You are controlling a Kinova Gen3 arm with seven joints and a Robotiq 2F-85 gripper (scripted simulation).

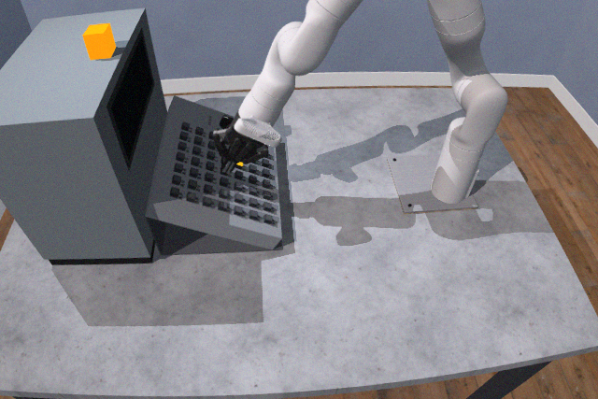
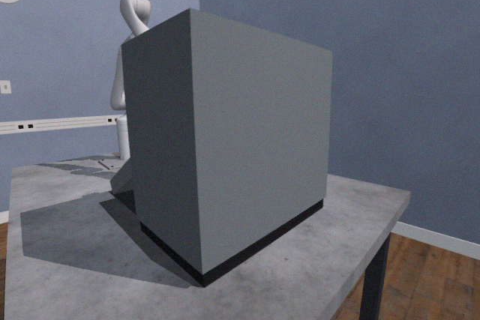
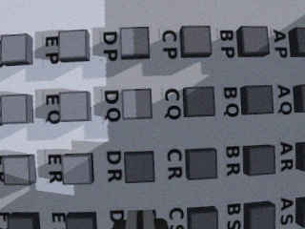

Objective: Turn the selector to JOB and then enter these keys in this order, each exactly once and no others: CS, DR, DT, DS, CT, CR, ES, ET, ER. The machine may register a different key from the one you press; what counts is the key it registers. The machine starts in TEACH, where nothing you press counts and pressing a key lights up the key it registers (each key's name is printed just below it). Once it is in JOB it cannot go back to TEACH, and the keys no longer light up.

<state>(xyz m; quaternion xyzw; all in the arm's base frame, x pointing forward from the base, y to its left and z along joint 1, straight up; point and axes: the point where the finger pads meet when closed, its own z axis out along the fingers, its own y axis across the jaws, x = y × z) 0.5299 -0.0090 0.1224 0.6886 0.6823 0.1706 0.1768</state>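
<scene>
Now: hand 20 mm past the key, 30 mm to the left of it and 30 mm above it. The rest, counted from my hand: black selector knob: 10 mm ahead, 160 mm to the right, 10 mm below; sloped keypad: 30 mm ahead, 50 mm to the right, 50 mm below.
</scene>
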